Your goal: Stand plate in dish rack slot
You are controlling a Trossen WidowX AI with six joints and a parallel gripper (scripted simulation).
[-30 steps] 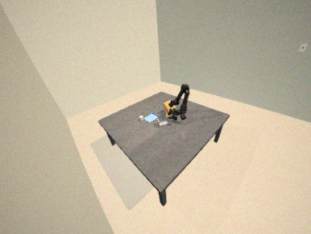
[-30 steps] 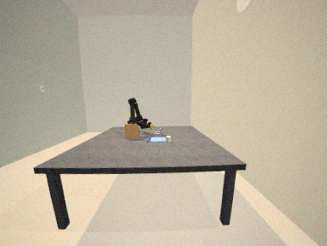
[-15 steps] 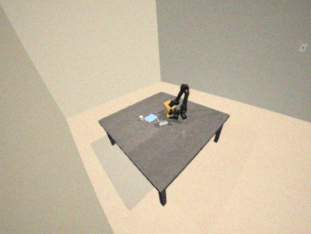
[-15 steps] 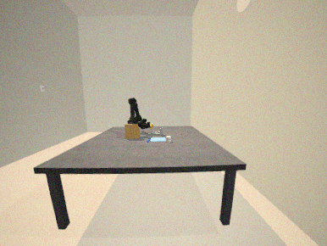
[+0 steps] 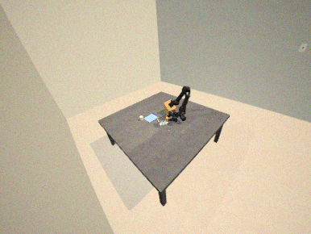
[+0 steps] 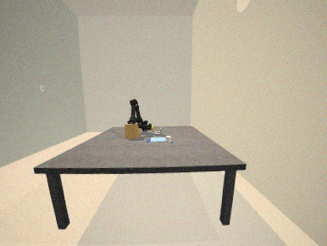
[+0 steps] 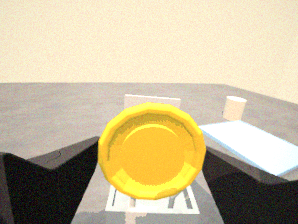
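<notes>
Right now the wire dish rack is 4 cm ahead of my gripper tip, 3 cm to the right of it and 5 cm below it. From my gripper tip the other things lie so: yellow plate 1 cm behind; white cup 16 cm ahead, 31 cm to the right, 5 cm below; blue utensil 4 cm behind, 28 cm to the right, 7 cm below.
</notes>
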